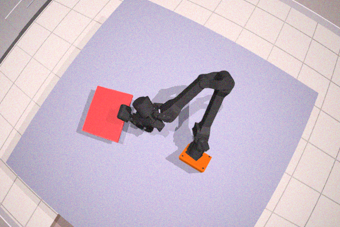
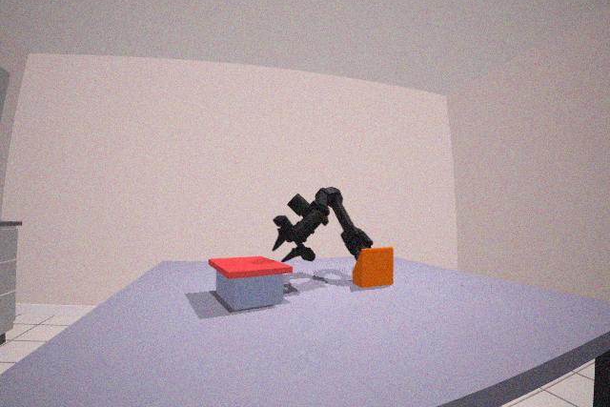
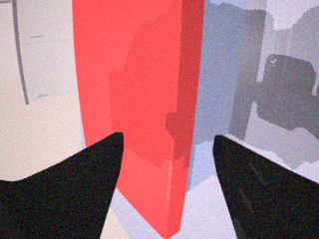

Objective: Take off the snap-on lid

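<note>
Now: the red lid 9 cm ahead of my gripper tip, 4 cm to the left of it and 2 cm below it. From my gripper tip the other things lie so: grey-blue storage box (9 cm ahead, 4 cm to the left, 7 cm below).
</note>
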